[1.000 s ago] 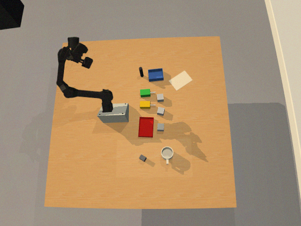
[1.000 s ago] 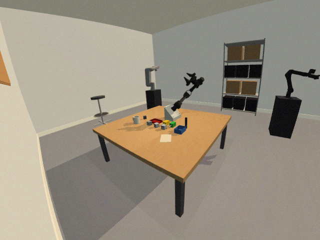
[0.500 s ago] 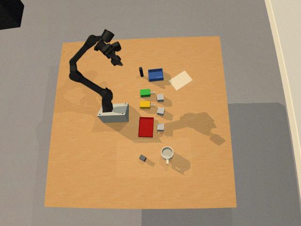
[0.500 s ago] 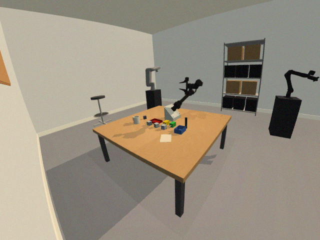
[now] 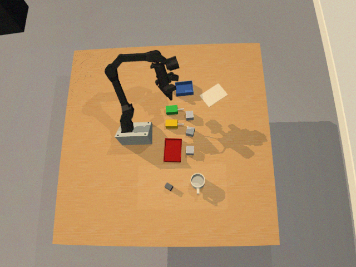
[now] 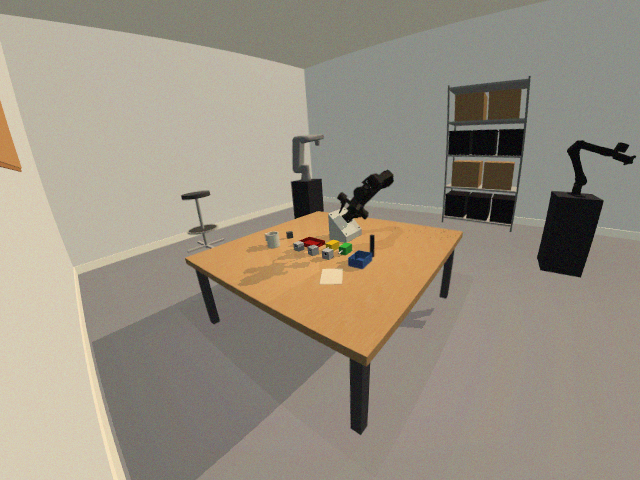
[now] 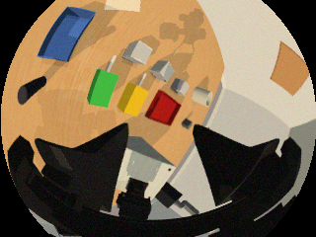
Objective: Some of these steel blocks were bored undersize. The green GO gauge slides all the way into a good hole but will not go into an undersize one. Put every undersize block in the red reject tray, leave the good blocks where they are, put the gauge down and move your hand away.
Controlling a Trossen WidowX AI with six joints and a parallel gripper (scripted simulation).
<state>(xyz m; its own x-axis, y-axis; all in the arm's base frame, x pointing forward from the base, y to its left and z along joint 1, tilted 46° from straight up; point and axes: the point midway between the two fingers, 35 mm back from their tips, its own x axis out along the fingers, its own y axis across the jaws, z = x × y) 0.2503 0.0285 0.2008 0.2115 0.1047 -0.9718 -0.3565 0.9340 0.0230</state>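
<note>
Right now the green GO gauge is 180 mm below my gripper tip, 30 mm ahead of it and 10 mm to the left of it. Also, from my gripper tip: yellow gauge: 180 mm below, 90 mm to the right, 20 mm ahead; then blue bin: 190 mm below, 150 mm to the left, 80 mm ahead; then red reject tray: 250 mm to the right, 200 mm below, 10 mm behind.
</note>
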